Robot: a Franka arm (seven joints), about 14 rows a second.
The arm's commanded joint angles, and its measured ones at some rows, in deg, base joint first. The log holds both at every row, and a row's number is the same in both.
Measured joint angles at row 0:
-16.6 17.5 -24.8 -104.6 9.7 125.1 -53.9
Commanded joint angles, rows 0 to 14:
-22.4 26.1 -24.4 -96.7 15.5 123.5 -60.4
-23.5 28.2 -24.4 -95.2 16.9 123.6 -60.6
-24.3 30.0 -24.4 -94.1 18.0 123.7 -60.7
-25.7 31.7 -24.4 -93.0 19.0 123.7 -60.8
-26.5 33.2 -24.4 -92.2 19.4 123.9 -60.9
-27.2 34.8 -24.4 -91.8 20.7 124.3 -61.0
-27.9 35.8 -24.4 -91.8 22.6 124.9 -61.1
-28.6 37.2 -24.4 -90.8 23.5 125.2 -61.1
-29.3 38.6 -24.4 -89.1 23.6 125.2 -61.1
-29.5 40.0 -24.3 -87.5 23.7 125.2 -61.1
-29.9 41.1 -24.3 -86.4 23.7 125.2 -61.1
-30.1 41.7 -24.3 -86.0 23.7 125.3 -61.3
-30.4 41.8 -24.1 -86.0 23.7 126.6 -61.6
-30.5 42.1 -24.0 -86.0 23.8 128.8 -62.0
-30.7 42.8 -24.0 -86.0 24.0 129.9 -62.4
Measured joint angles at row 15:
-29.2 41.2 -24.7 -87.9 22.5 128.4 -60.2
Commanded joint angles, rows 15 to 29:
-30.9 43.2 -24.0 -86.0 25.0 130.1 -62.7
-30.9 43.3 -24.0 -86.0 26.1 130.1 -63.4
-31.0 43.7 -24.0 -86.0 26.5 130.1 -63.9
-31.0 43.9 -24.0 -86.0 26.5 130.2 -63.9
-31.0 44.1 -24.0 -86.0 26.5 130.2 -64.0
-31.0 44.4 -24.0 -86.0 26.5 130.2 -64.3
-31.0 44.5 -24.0 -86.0 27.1 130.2 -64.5
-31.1 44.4 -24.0 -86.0 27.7 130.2 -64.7
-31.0 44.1 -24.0 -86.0 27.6 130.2 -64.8
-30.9 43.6 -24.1 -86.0 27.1 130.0 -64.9
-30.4 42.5 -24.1 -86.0 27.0 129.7 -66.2
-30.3 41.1 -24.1 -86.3 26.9 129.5 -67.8
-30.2 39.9 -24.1 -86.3 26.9 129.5 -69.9
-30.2 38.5 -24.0 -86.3 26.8 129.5 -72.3
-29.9 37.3 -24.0 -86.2 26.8 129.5 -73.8
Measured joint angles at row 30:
-29.7 41.1 -24.7 -85.4 26.0 130.1 -69.4
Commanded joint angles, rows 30 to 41:
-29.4 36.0 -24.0 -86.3 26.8 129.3 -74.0
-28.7 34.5 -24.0 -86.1 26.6 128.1 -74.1
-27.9 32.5 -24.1 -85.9 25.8 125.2 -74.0
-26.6 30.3 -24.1 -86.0 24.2 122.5 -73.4
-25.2 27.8 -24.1 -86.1 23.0 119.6 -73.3
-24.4 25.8 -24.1 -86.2 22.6 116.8 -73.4
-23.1 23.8 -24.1 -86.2 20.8 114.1 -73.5
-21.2 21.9 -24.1 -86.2 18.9 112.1 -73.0
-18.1 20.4 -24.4 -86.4 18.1 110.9 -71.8
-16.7 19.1 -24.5 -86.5 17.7 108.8 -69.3
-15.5 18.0 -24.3 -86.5 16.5 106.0 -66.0
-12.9 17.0 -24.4 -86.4 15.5 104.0 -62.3
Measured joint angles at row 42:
-16.5 19.9 -24.0 -84.7 17.7 106.9 -67.5
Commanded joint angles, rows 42 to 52:
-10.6 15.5 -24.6 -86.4 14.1 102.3 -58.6
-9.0 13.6 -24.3 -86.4 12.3 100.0 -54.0
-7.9 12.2 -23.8 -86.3 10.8 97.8 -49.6
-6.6 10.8 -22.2 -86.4 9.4 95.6 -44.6
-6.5 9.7 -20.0 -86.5 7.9 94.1 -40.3
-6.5 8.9 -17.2 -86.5 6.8 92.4 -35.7
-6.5 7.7 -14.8 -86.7 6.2 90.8 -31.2
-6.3 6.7 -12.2 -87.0 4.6 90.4 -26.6
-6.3 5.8 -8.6 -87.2 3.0 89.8 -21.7
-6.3 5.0 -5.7 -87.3 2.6 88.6 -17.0
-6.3 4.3 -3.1 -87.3 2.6 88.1 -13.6
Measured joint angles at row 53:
-6.3 7.2 -7.2 -85.4 4.2 89.2 -20.2
